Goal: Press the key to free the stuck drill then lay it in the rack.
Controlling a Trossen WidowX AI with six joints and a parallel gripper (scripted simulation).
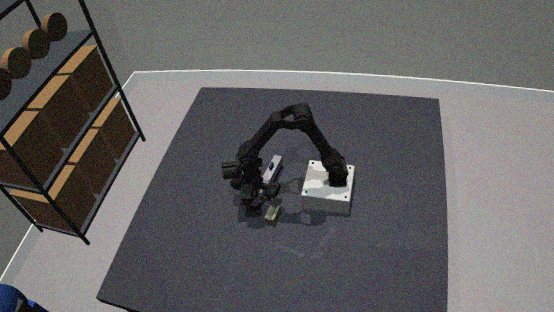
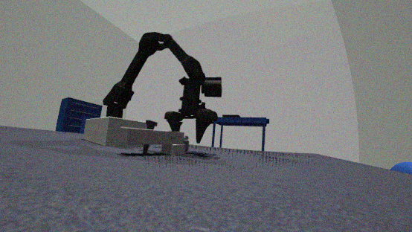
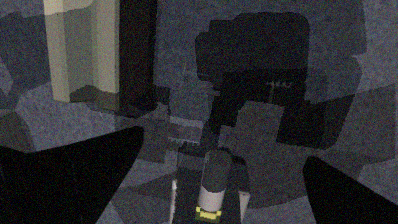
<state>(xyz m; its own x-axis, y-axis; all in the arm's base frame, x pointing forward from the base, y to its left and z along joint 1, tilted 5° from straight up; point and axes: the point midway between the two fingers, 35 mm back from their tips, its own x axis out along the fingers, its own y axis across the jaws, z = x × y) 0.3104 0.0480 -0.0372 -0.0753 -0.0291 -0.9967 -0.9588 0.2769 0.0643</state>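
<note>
My gripper tip is now 60 mm to the left of the drill, 20 mm past it and 10 mm below it. From my gripper tip the other things lie so: black key 140 mm to the right, 40 mm behind, 10 mm above; then tan block 70 mm to the left, 60 mm behind, 20 mm below.
</note>
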